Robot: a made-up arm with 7 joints. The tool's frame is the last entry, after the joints. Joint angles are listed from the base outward. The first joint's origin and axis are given. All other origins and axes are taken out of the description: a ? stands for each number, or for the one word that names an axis. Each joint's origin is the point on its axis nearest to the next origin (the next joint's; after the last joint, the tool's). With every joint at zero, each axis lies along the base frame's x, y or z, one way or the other. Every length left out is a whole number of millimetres.
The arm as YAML. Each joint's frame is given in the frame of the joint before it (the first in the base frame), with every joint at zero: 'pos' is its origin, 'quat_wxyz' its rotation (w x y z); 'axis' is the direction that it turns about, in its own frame. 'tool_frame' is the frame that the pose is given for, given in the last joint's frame.
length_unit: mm
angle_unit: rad
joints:
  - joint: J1
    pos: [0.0, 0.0, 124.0]
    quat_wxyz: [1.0, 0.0, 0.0, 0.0]
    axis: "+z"
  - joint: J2
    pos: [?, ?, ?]
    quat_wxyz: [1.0, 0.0, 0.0, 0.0]
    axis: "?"
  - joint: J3
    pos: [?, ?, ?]
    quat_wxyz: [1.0, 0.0, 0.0, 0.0]
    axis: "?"
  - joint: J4
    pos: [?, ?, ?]
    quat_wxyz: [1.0, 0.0, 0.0, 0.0]
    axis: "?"
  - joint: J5
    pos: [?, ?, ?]
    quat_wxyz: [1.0, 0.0, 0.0, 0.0]
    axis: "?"
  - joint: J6
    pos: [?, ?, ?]
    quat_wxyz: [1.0, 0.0, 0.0, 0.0]
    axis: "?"
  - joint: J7
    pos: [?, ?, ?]
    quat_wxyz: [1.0, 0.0, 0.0, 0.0]
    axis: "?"
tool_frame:
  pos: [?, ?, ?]
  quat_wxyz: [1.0, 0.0, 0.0, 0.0]
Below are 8 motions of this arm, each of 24 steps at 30 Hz.
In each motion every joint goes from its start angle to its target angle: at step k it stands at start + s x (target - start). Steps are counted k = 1, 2, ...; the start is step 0. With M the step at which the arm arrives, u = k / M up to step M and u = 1 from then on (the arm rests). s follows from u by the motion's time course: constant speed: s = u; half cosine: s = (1 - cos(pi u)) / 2; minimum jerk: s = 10 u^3 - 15 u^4 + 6 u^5.
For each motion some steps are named. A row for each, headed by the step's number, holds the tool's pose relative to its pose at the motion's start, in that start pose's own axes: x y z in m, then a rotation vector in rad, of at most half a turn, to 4 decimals.
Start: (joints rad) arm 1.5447 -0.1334 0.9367 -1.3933 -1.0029 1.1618 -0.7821
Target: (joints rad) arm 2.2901 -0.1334 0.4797 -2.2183 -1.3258 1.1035 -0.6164
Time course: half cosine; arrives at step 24
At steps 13, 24:
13: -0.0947 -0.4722 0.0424 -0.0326 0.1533 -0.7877
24: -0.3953 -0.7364 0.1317 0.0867 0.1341 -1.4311

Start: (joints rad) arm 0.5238 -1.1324 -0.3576 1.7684 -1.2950 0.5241 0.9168
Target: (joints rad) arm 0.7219 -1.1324 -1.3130 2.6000 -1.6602 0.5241 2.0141
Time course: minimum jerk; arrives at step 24
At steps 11, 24:
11: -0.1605 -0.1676 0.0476 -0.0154 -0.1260 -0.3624
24: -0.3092 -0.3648 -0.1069 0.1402 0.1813 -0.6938

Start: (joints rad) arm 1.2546 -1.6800 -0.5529 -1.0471 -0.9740 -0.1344 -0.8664
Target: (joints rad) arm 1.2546 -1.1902 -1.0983 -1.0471 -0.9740 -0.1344 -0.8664
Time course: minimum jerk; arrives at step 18
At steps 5, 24:
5: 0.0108 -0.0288 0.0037 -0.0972 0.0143 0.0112
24: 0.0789 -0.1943 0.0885 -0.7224 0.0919 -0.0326

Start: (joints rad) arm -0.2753 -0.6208 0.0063 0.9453 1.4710 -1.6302 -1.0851
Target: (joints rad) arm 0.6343 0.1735 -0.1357 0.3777 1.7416 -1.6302 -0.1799
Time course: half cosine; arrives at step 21
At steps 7, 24:
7: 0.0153 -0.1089 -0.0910 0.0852 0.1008 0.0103
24: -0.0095 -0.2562 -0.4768 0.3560 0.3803 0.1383

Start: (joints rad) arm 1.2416 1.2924 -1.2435 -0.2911 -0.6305 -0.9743 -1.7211
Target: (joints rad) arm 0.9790 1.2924 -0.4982 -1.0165 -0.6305 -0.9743 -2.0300
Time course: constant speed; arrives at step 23
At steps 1, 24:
1: -0.0006 -0.0046 -0.0025 0.0059 -0.0535 -0.0106
24: 0.1284 -0.1286 0.0175 0.1535 -1.2150 0.1548

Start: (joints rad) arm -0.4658 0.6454 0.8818 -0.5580 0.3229 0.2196 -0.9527
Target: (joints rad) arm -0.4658 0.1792 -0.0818 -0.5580 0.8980 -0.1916 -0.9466
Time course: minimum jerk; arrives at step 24
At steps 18, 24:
18: -0.1131 0.2114 -0.1907 0.6369 0.9170 0.6639
24: -0.1352 0.2418 -0.1924 0.7546 0.9952 0.7556

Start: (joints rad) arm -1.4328 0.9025 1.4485 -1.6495 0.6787 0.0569 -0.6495
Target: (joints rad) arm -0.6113 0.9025 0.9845 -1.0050 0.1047 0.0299 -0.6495
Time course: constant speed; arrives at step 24
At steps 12, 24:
12: -0.0893 0.1772 -0.0883 0.2498 0.2219 -0.3611
24: -0.1708 0.3917 -0.0627 0.3546 0.5485 -0.5137

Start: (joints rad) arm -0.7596 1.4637 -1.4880 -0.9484 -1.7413 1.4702 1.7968
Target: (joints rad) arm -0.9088 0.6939 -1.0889 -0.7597 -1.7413 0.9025 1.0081
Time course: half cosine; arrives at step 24
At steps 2, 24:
2: -0.0101 0.0017 0.0026 0.0086 -0.0117 -0.0098
24: -0.4655 0.1295 -0.2117 0.8088 -0.8446 -0.1021

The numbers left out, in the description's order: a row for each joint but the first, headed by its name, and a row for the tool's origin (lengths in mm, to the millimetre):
J2: xyz 337.0 44.0 0.0, axis -x
J3: xyz 0.0 291.0 145.0, axis -z
J4: xyz 132.0 54.0 0.0, axis -x
J5: xyz 0.0 -26.0 -279.0, axis +z
J6: xyz 81.0 104.0 0.0, axis +y
J7: xyz 18.0 0.0 207.0, axis -x
tool: xyz 0.0 -177.0 99.0

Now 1 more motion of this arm.
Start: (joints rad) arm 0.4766 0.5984 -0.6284 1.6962 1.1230 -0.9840 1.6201
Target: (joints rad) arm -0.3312 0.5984 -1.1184 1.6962 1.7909 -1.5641 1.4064
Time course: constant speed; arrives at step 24
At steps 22, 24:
22: -0.3935 0.4586 -0.1241 1.1148 -0.1536 -0.7969
24: -0.4177 0.5187 -0.1096 1.2112 -0.1540 -0.8767

